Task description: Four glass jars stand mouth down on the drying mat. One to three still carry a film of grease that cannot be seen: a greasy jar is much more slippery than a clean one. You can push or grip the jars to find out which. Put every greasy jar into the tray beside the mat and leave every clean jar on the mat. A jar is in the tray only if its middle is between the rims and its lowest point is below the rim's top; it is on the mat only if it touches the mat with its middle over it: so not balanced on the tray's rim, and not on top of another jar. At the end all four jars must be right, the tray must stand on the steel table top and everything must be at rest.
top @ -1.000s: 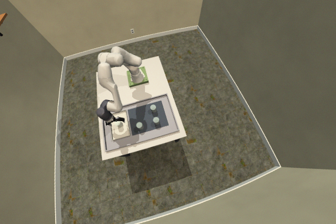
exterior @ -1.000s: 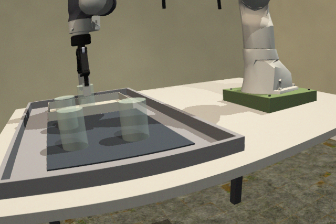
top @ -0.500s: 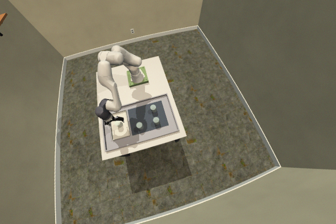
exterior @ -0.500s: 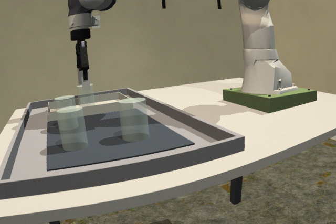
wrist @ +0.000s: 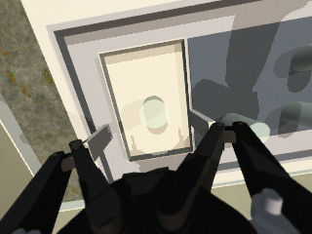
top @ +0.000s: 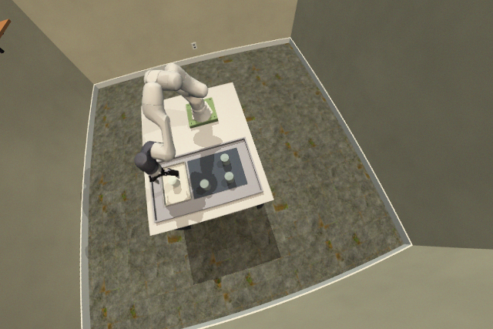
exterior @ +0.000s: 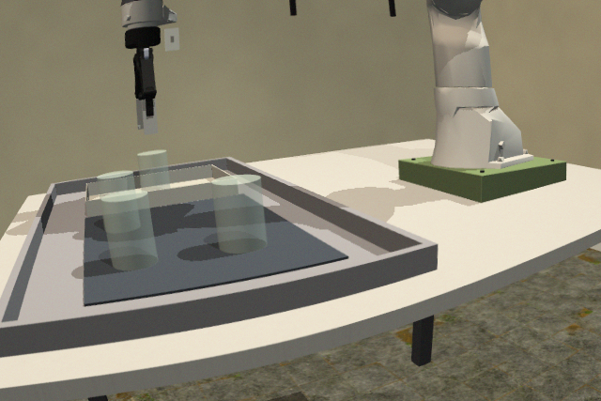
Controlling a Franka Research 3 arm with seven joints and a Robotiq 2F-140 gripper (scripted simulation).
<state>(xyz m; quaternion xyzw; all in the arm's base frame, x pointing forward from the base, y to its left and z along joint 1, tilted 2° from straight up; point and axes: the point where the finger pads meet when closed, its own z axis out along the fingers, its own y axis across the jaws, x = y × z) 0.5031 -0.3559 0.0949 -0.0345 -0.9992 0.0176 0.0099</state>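
My gripper is now 13 cm above the cream tray. From my hand the other things lie so: dark mat (2 cm ahead, 32 cm to the left, 14 cm below).
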